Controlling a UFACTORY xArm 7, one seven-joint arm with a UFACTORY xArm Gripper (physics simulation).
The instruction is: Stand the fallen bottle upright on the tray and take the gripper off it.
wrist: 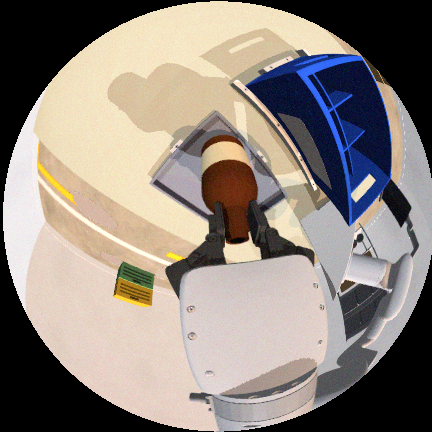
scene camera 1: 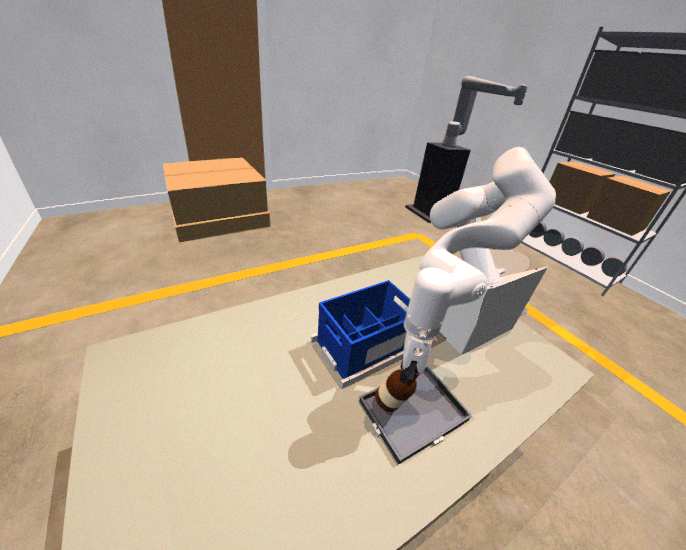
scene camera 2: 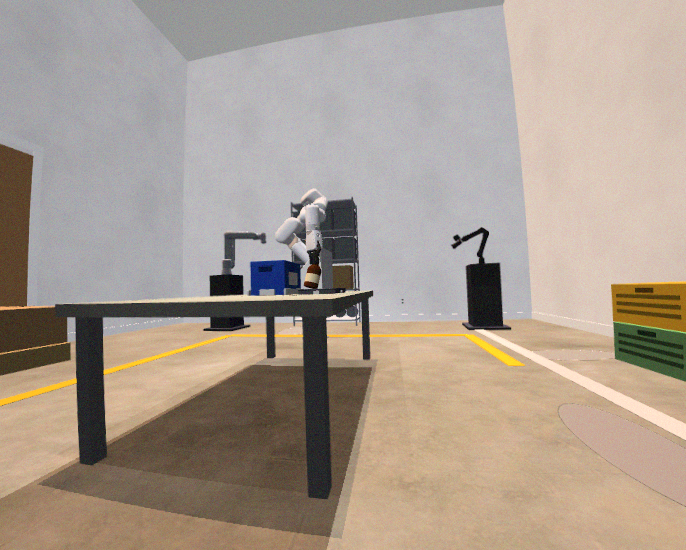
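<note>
The brown bottle with a cream label is tilted, its neck up and its base down over the tray. In scene camera 1 the base is near the tray's left corner. In scene camera 2 the bottle leans a little from upright. Whether its base touches the tray is hard to tell. My gripper is shut on the bottle's neck, with a black finger on each side and the mouth showing between them in the wrist view.
A blue divided crate stands close beside the tray, on the left in scene camera 1. A grey panel stands by the arm's base. A shelf rack and a second arm on a black pedestal are farther back.
</note>
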